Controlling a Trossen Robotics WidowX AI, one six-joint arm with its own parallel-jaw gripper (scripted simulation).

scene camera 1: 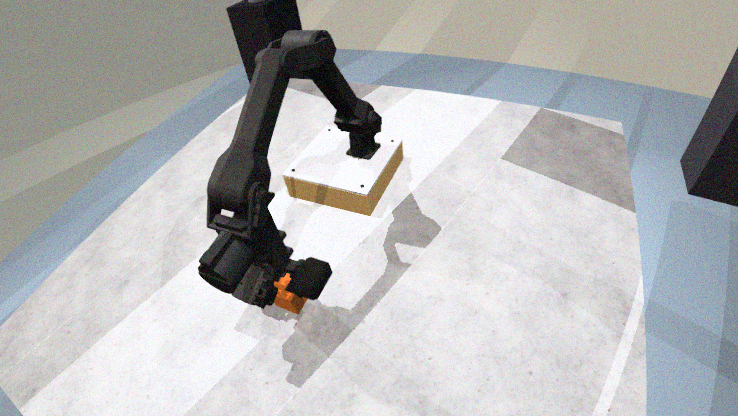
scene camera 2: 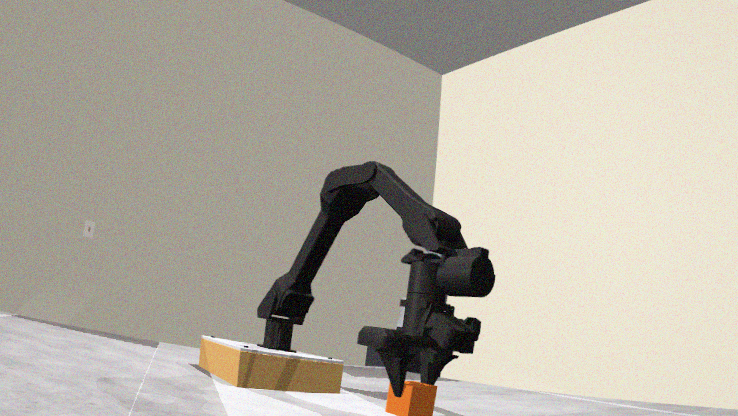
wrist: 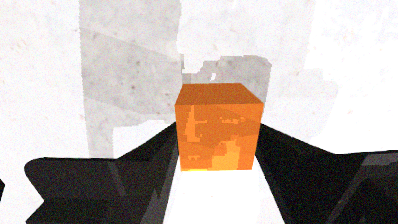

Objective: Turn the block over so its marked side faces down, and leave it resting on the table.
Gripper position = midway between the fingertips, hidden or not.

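Observation:
There is an orange block (wrist: 218, 124), and my gripper (scene camera 2: 411, 396) carries it. Scene camera 1 shows my gripper (scene camera 1: 289, 290) too, and so does the wrist view, with my gripper (wrist: 214, 126) in it.

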